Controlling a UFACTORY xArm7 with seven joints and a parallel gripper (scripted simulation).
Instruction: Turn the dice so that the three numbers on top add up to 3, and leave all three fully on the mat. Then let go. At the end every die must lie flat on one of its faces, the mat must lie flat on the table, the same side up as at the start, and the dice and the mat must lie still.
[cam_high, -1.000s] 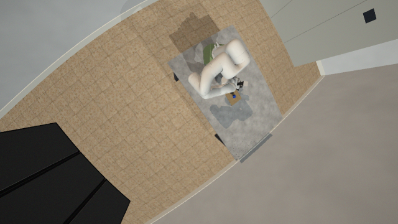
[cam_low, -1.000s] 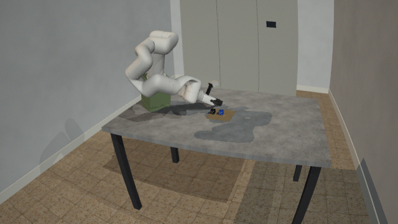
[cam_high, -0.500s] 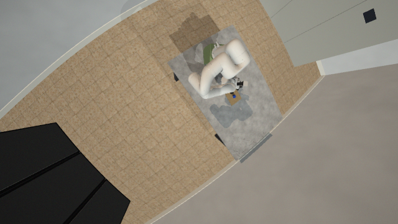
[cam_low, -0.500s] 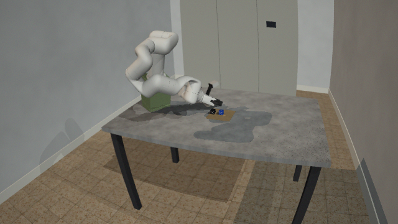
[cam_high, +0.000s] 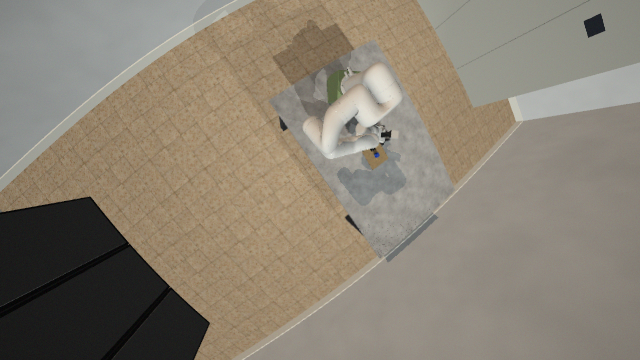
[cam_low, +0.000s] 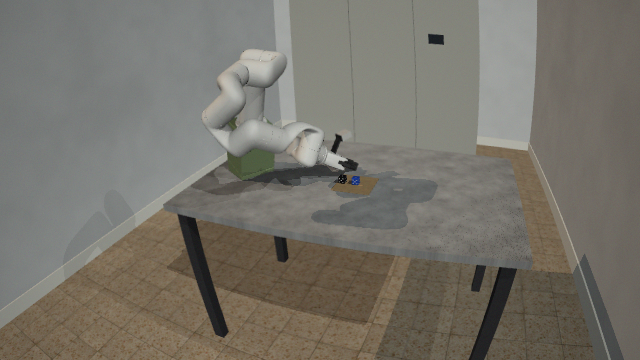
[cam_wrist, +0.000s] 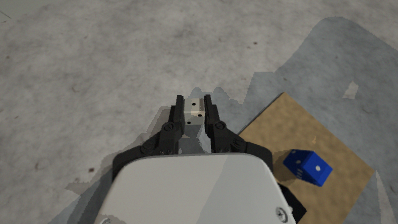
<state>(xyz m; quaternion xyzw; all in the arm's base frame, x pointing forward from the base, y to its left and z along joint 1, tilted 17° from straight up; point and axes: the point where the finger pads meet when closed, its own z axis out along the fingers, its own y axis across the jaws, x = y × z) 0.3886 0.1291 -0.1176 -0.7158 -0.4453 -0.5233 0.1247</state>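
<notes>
Right now my hand is 1 cm to the right of the white die and 1 cm above it. Also, from my hand: tan mat (12 cm to the right, 6 cm ahead, 2 cm below); then blue die (12 cm to the right, 6 cm ahead, 1 cm below); then black die (13 cm to the right, 1 cm below, 1 cm ahead).
</notes>
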